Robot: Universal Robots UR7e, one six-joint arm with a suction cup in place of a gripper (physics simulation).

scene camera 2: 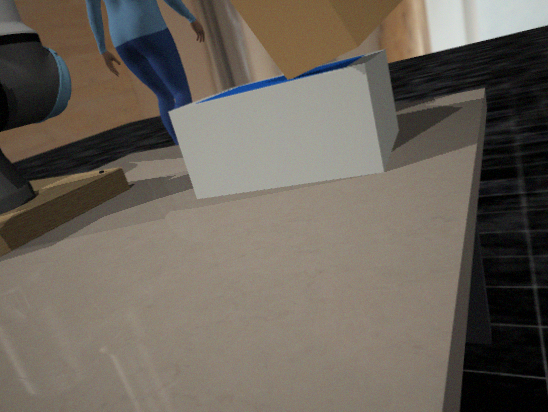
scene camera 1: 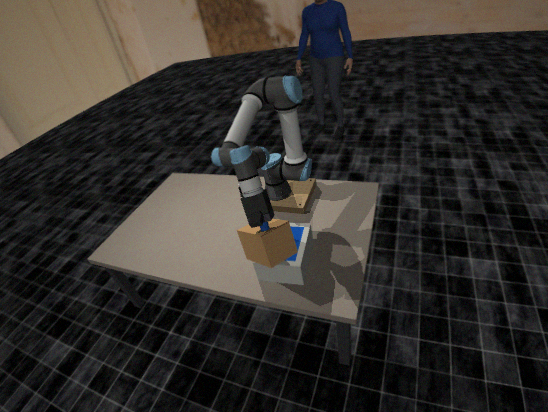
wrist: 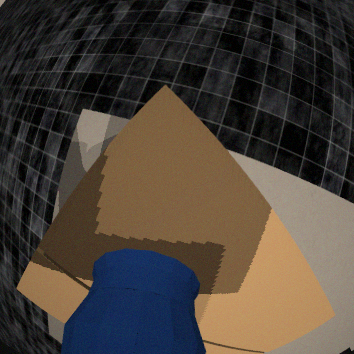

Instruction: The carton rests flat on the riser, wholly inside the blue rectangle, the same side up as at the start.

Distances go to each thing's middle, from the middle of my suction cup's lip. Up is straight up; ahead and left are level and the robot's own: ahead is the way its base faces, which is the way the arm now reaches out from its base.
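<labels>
Positions relative to my suction cup: riser [scene camera 2: 338, 120], 20 mm to the left, 110 mm behind, 260 mm below; brown carton [scene camera 2: 297, 43], 10 mm to the right, 20 mm behind, 90 mm below.
</labels>
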